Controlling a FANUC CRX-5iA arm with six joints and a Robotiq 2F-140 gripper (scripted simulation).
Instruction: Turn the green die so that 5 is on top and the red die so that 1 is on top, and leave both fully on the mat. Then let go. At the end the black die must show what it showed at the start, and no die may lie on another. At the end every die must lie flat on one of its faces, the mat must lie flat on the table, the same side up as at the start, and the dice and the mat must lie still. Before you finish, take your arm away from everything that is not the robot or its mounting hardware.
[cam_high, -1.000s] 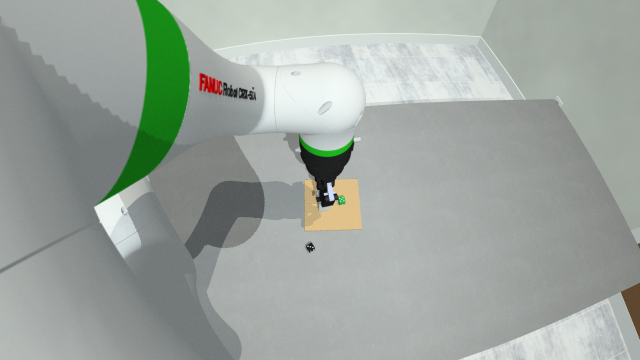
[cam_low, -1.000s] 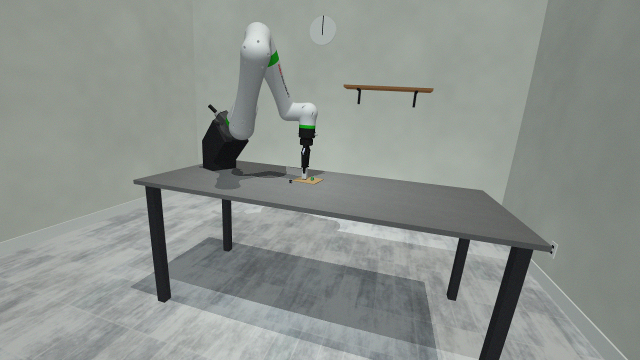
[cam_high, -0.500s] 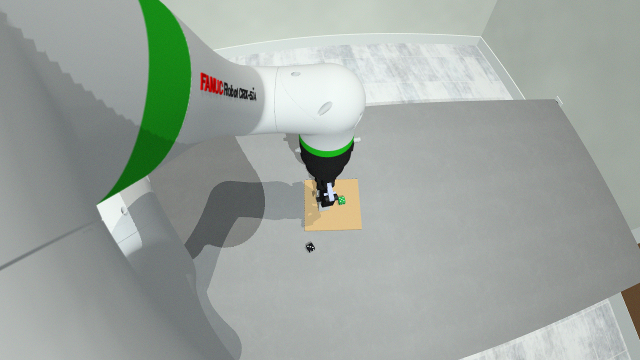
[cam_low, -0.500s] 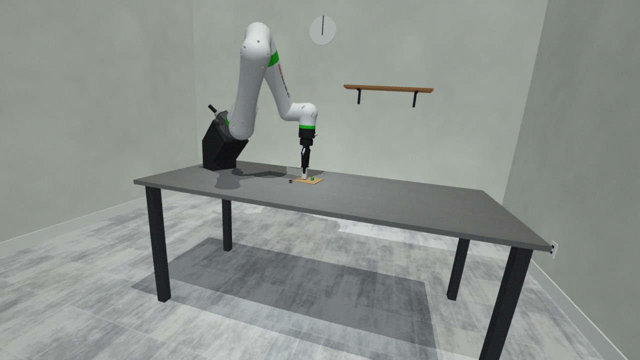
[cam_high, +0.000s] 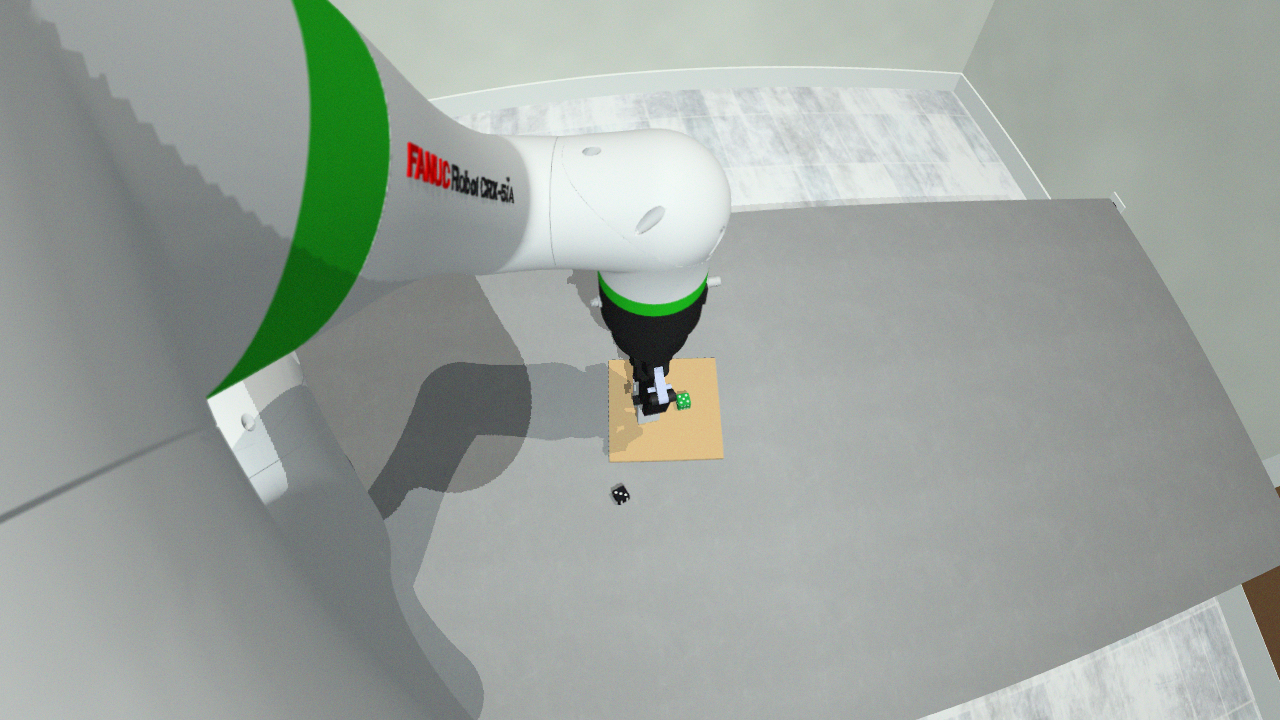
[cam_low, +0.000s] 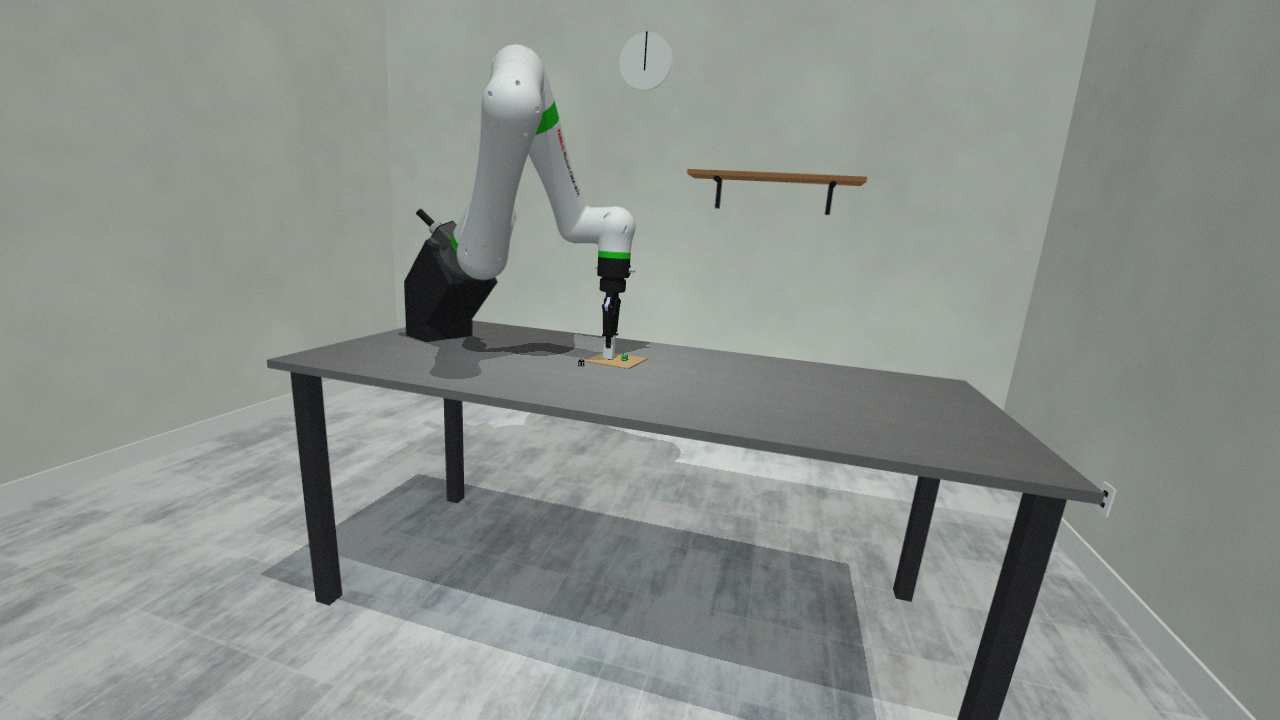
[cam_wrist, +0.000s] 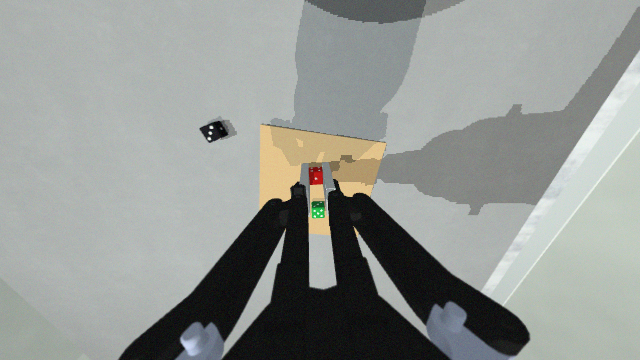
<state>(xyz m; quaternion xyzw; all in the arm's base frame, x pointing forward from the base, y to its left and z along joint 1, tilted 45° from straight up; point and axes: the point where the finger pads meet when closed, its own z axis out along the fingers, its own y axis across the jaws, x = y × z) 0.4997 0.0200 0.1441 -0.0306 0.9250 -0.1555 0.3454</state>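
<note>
Right now my hand is 30 mm above the red die. Round my hand: green die (50 mm ahead, 30 mm below); then tan mat (40 mm below, 20 mm ahead); then black die (100 mm to the right, 60 mm behind, 30 mm below).
</note>
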